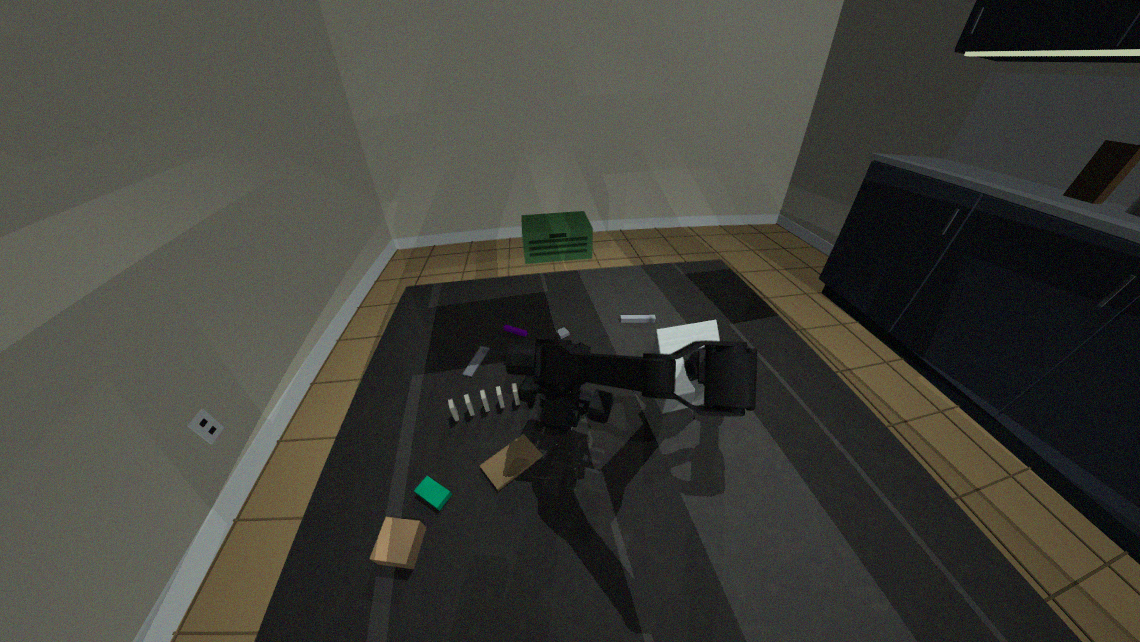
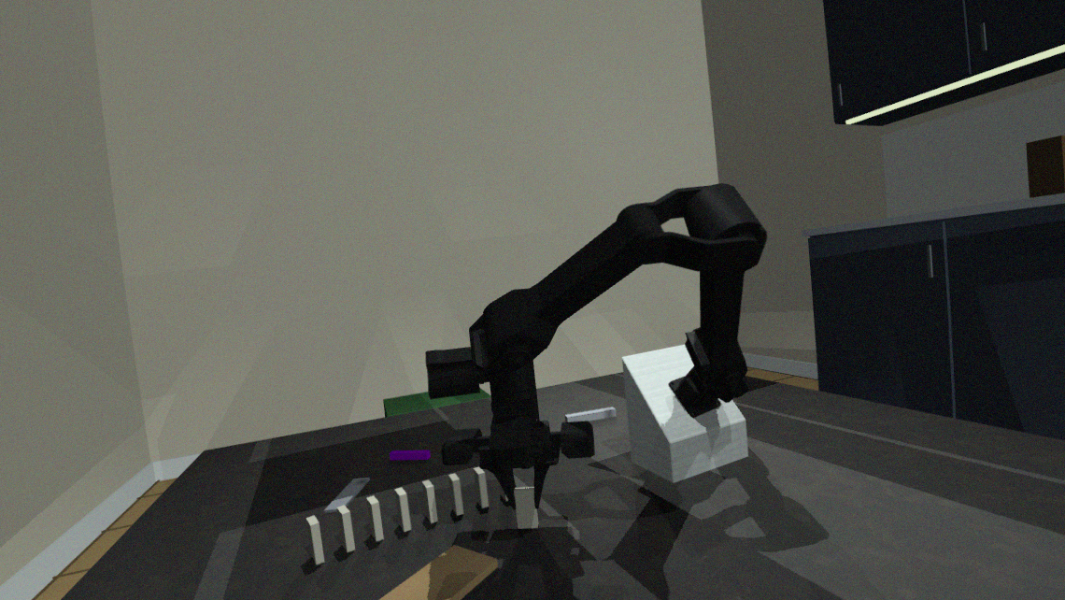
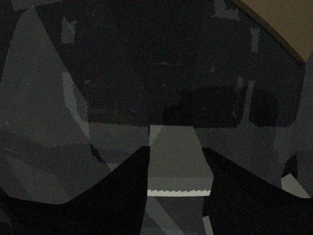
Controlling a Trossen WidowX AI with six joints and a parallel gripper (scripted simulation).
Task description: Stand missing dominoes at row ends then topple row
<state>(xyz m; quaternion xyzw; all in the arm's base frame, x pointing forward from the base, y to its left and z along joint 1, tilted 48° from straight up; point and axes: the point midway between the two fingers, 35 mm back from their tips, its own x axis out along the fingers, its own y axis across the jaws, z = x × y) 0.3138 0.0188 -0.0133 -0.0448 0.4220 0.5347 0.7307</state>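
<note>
Right now my gripper tip is 13 cm short of the tan flat board, 5 cm to the right of it and 2 cm above it. Round my gripper tip: green block: 29 cm ahead, 8 cm to the left, 2 cm below; then grey slab: 27 cm to the right, 19 cm ahead, 2 cm below; then small grey block: 31 cm to the right, 7 cm behind, 2 cm below.
</note>
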